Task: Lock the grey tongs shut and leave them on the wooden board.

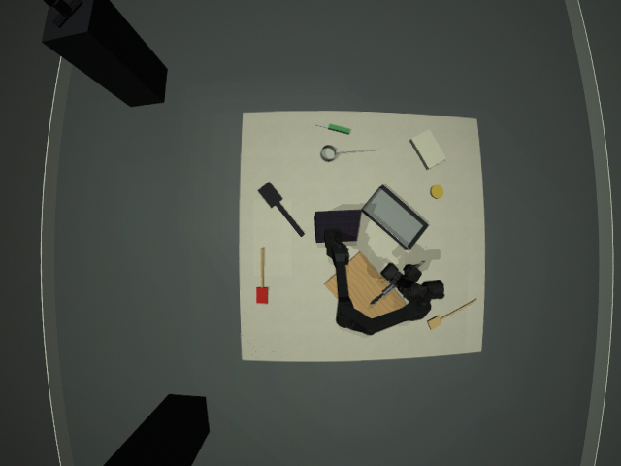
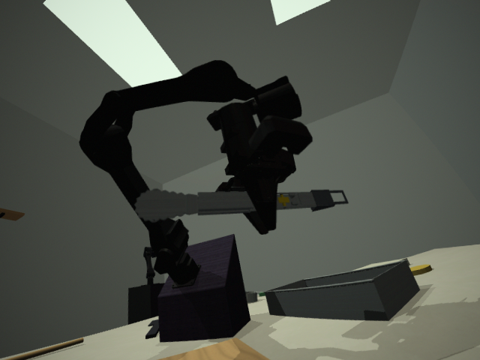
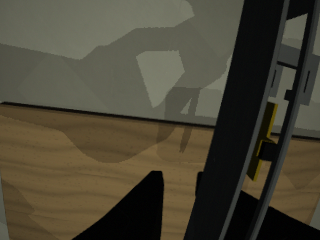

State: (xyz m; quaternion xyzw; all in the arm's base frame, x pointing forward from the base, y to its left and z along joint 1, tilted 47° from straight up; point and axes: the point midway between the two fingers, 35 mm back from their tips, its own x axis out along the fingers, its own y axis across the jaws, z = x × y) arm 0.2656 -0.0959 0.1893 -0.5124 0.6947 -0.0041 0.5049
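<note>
Right now the yellow lock piece is 4 cm above my gripper tip, 3 cm ahead of it and 1 cm to the left of it. Round my gripper tip: dark roasting tin: 28 cm to the left, 12 cm below, 6 cm ahead; wooden board: 15 cm below, 10 cm to the right, 9 cm behind; yellow disc: 41 cm to the left, 30 cm ahead, 14 cm below.
</note>
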